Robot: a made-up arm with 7 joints. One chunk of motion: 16 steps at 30 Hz.
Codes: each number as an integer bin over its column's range. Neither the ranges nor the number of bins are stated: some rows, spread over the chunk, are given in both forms.
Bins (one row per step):
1: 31 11 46 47 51 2
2: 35 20 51 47 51 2
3: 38 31 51 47 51 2
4: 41 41 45 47 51 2
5: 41 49 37 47 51 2
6: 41 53 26 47 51 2
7: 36 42 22 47 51 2
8: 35 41 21 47 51 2
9: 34 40 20 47 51 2
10: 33 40 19 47 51 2
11: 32 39 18 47 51 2
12: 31 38 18 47 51 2
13: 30 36 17 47 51 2
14: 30 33 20 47 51 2
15: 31 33 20 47 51 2
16: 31 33 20 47 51 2
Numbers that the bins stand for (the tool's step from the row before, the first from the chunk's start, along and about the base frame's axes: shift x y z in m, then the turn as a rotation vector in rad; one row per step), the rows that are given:
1: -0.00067 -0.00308 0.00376 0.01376 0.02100 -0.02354
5: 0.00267 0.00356 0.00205 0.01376 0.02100 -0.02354
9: 0.00033 0.00198 -0.00119 0.01376 0.02100 -0.02354
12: -0.00067 0.00163 -0.00157 0.01376 0.02100 -0.02354
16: -0.00067 0.00076 -0.00119 0.01376 0.02100 -0.02354
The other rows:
2: 0.00067 -0.00151 0.00471 0.01376 0.02100 -0.02354
3: 0.00167 0.00041 0.00471 0.01376 0.02100 -0.02354
4: 0.00267 0.00216 0.00357 0.01376 0.02100 -0.02354
6: 0.00267 0.00425 -0.00005 0.01376 0.02100 -0.02354
7: 0.00100 0.00233 -0.00081 0.01376 0.02100 -0.02354
8: 0.00067 0.00216 -0.00100 0.01376 0.02100 -0.02354
10: 0.00000 0.00198 -0.00138 0.01376 0.02100 -0.02354
11: -0.00033 0.00181 -0.00157 0.01376 0.02100 -0.02354
13: -0.00100 0.00129 -0.00176 0.01376 0.02100 -0.02354
14: -0.00100 0.00076 -0.00119 0.01376 0.02100 -0.02354
15: -0.00067 0.00076 -0.00119 0.01376 0.02100 -0.02354

